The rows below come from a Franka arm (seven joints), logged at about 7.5 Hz.
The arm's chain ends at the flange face. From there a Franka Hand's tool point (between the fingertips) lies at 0.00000 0.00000 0.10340 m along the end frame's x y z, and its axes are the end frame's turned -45 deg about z.
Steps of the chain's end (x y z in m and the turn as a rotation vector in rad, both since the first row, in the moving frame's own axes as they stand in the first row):
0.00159, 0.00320, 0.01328, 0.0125, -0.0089, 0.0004
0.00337, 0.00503, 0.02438, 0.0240, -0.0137, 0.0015
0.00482, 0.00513, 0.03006, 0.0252, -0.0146, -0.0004
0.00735, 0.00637, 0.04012, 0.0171, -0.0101, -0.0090
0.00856, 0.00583, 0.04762, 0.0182, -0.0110, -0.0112
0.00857, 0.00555, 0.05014, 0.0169, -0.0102, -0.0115
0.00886, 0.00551, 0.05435, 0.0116, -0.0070, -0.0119
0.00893, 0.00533, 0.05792, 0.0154, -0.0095, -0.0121
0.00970, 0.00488, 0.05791, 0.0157, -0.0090, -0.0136
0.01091, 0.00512, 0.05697, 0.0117, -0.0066, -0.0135
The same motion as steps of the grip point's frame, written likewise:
-0.00087, 0.00182, 0.01327, 0.0151, 0.0025, 0.0004
-0.00042, 0.00318, 0.02434, 0.0267, 0.0073, 0.0015
0.00056, 0.00413, 0.03002, 0.0281, 0.0075, -0.0004
0.00120, 0.00771, 0.04010, 0.0192, 0.0049, -0.0090
0.00244, 0.00804, 0.04760, 0.0206, 0.0051, -0.0112
0.00261, 0.00800, 0.05012, 0.0192, 0.0047, -0.0115
0.00270, 0.00880, 0.05434, 0.0132, 0.0033, -0.0119
0.00297, 0.00826, 0.05790, 0.0176, 0.0042, -0.0121
0.00389, 0.00850, 0.05789, 0.0175, 0.0047, -0.0136
0.00446, 0.00999, 0.05696, 0.0129, 0.0036, -0.0135

